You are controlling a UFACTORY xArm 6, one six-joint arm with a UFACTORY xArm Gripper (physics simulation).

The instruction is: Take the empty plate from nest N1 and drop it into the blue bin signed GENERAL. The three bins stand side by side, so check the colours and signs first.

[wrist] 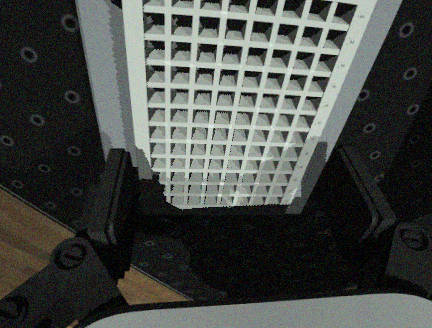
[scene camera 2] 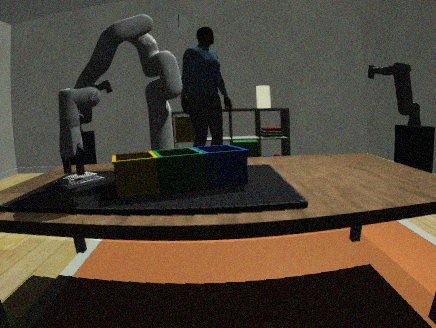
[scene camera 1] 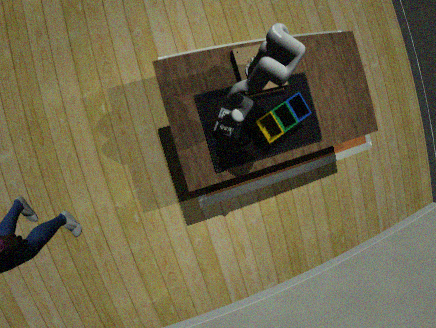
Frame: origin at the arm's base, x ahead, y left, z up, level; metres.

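Where they show: gripper, between the fingertips: [wrist: 232, 170] [scene camera 2: 74, 173].
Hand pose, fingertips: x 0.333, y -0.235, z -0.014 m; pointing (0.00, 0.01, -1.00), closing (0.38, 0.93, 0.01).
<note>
Things, the pixels of their top centre, and the offset from my fingertips. "spot": a spot on its surface instead. Level surfaces: height alone.
- white plate, centre of its top: [wrist: 232, 127] [scene camera 2: 77, 175] [scene camera 1: 226, 121] dx -0.014, dy +0.006, dz -0.010 m
- grey nest, a spot on its surface: [wrist: 98, 90] spot: dx -0.046, dy -0.042, dz -0.024 m
- green bin, centre of its top: [scene camera 2: 176, 151] [scene camera 1: 285, 116] dx -0.003, dy +0.387, dz +0.064 m
- yellow bin, a spot on its surface: [scene camera 2: 136, 177] spot: dx +0.127, dy +0.308, dz +0.016 m
- black mat, height of its surface: dz -0.036 m
- wooden table, height of its surface: dz -0.049 m
The white plate [scene camera 1: 223, 129] [scene camera 2: 82, 177] [wrist: 235, 106] is a grid of square wells and sits in a grey nest [wrist: 98, 90] on the black mat. No nest label is readable. My gripper [scene camera 2: 74, 170] [wrist: 232, 170] is open and empty. In the wrist view its fingers stand wide apart, one on each side of the plate's near end; contact cannot be told. In scene camera 1 the arm hides the fingers and part of the plate. The blue bin [scene camera 1: 306, 102] [scene camera 2: 227, 167] stands at the right end of the row of three; its sign is not readable.
The green bin [scene camera 2: 180, 172] is in the middle and the yellow bin [scene camera 2: 136, 177] is nearest the plate. All stand on the black mat [scene camera 1: 311, 131] [scene camera 2: 280, 195] on the wooden table [scene camera 1: 345, 75] [scene camera 2: 360, 175]. A person [scene camera 2: 202, 90] stands behind the table.
</note>
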